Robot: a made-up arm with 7 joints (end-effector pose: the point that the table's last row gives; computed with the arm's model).
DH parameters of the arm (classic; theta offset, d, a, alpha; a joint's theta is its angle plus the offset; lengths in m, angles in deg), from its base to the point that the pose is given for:
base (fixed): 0 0 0 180
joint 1: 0 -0.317 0 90
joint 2: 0 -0.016 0 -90
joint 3: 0 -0.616 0 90
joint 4: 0 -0.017 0 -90
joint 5: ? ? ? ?
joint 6: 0 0 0 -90
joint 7: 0 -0.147 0 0
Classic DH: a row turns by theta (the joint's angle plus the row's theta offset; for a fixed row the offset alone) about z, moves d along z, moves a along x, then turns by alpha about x.
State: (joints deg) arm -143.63 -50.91 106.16 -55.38 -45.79 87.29 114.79
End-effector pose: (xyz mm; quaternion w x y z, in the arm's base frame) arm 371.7 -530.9 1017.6 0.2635 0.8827 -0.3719 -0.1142
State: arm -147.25 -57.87 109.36 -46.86 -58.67 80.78 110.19
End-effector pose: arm 497.2 -528.6 972.6 0.2393 0.9400 -0.2214 -0.1002
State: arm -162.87 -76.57 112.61 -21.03 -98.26 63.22 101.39
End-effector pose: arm 882.1 -380.4 722.0 0.0115 -0.9436 -0.3199 0.0844
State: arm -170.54 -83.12 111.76 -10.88 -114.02 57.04 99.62
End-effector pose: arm 1004.8 -242.9 581.5 0.1673 -0.8403 -0.5059 0.0995
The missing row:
joint 5: 0 -0.377 0 90
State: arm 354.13 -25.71 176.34 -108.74 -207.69 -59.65 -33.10
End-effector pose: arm 170.6 -10.9 1039.0 0.2500 -0.8630 -0.4127 0.1496
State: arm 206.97 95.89 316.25 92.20 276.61 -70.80 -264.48
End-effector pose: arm -583.4 110.1 -158.6 0.9654 0.2172 -0.0756 -0.1226
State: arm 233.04 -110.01 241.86 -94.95 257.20 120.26 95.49
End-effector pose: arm 591.1 -236.1 168.9 0.9205 0.1150 0.2193 -0.3023
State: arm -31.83 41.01 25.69 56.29 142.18 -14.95 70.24
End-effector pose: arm 858.9 292.2 713.5 0.6858 -0.1600 -0.5650 0.4300
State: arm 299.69 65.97 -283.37 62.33 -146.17 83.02 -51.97
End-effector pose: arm 685.5 623.6 567.2 0.3575 0.2540 -0.6158 0.6546
